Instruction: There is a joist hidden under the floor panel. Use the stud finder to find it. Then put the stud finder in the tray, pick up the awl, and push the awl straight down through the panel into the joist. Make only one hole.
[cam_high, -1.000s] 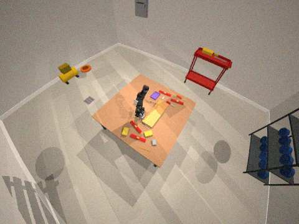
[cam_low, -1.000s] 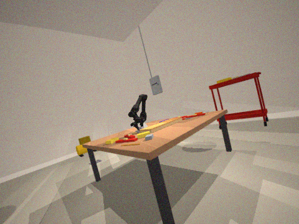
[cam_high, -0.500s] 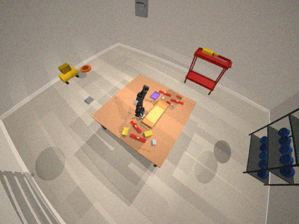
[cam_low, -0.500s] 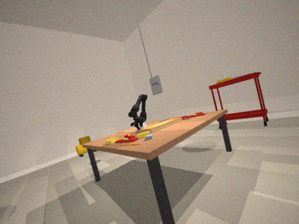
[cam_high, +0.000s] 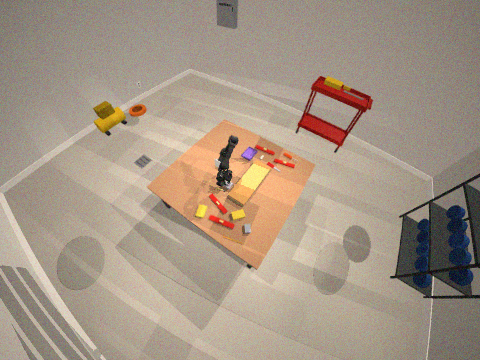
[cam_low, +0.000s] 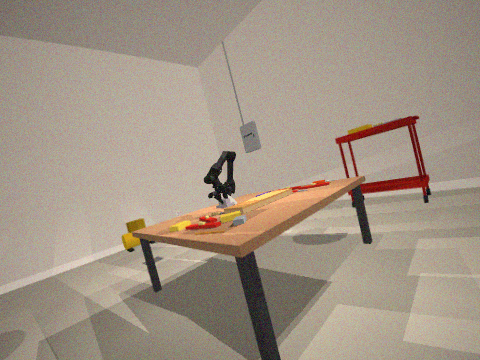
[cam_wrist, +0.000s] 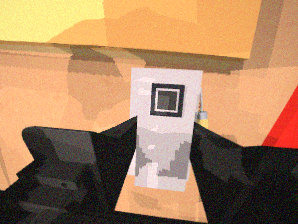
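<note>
Right now my gripper tip is 6 cm to the left of the awl and 5 cm above it. Round my gripper tip: grey stud finder 1 cm ahead, 2 cm above; then small grey block 43 cm ahead, 20 cm to the right, 5 cm below; then purple flat tray 10 cm behind, 48 cm to the left, 5 cm below.
</note>
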